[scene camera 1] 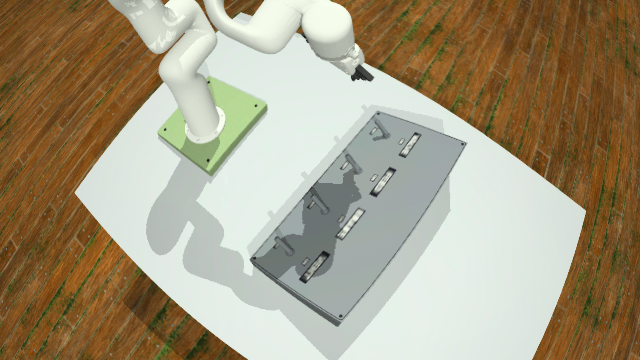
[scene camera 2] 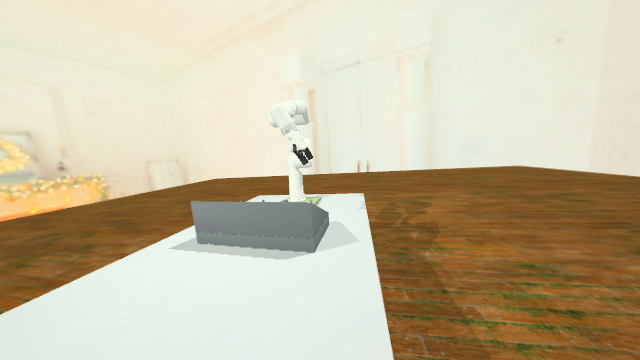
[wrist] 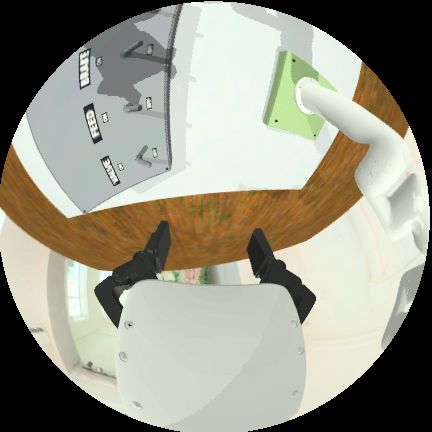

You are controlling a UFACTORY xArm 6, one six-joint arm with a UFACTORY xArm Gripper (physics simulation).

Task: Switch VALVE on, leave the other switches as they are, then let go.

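Places are measured from the arm's base along level axes (x ahead, y left, z up), in metres.
Where they show: gripper, fingertip midpoint: [scene camera 2: 308,161] [wrist: 210,235]; arm's base at its link origin: [scene camera 1: 205,124] [scene camera 2: 296,200] [wrist: 308,95].
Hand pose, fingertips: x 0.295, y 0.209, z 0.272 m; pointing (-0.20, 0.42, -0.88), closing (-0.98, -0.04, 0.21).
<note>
Each offset is from my fingertips to the top centre of the thing. "spot": to the spot under its first point. Level surfaces: height alone.
The VALVE switch is a small grey lever {spot: 0.113 m ahead, 0.026 m left, 0.185 m down} [scene camera 1: 381,129] [wrist: 143,156] at the end of the sloped grey panel [scene camera 1: 415,200] [scene camera 2: 255,220] [wrist: 62,150]. Its VALVE label {0.193 m ahead, 0.033 m left, 0.171 m down} [scene camera 1: 410,145] [wrist: 110,170] and two small plates lie near it; its exact tilt is hard to tell. The FEED lever {0.113 m ahead, 0.089 m right, 0.168 m down} [scene camera 1: 353,163] [wrist: 133,108] is beside it. Farther along are a third lever {0.116 m ahead, 0.209 m right, 0.168 m down} [scene camera 1: 319,201] [wrist: 132,49] and a fourth lever {0.119 m ahead, 0.329 m right, 0.168 m down} [scene camera 1: 284,244]. My gripper [scene camera 1: 363,75] [scene camera 2: 303,156] [wrist: 210,235] is open and empty, above and apart from the panel, beyond its VALVE end on the robot's side.
The white table {0.298 m down} [scene camera 1: 500,250] [scene camera 2: 200,300] [wrist: 230,150] bears the panel and the arm's green base plate [scene camera 1: 240,107] [wrist: 280,100]. The panel's raised back faces scene camera 2. The arm's shadow falls across part of the panel and table. Wooden floor [scene camera 1: 550,75] surrounds the table.
</note>
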